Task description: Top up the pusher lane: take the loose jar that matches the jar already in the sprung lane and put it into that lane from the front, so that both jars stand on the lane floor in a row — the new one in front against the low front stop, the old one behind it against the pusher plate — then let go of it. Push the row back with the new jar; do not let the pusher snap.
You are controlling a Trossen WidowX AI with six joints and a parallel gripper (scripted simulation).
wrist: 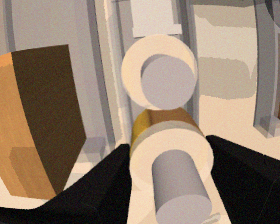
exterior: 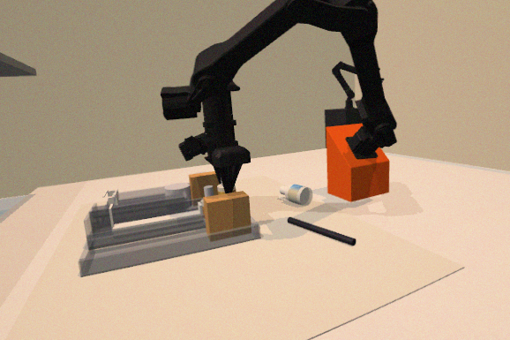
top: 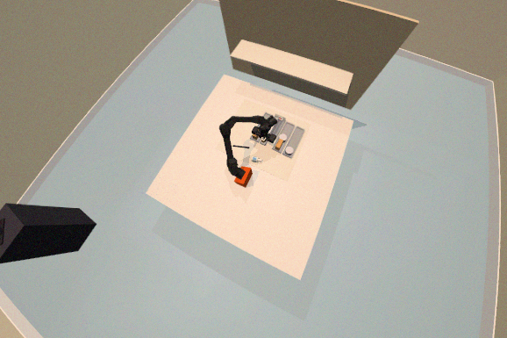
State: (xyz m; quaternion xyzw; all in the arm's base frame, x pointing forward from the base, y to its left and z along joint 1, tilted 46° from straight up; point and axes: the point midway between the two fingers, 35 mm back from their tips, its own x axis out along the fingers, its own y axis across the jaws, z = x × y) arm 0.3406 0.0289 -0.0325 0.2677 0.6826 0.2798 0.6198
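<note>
The grey lane rack is 140 mm ahead of my gripper tip, 30 mm to the right of it and 40 mm below it. The rest, counted from my gripper tip: pale pusher plate: 140 mm ahead, 30 mm to the right, 10 mm below; then black rod: 130 mm behind, 140 mm to the left, 50 mm below; then blue-banded jar: 170 mm behind, 30 mm to the right, 40 mm below.
</note>
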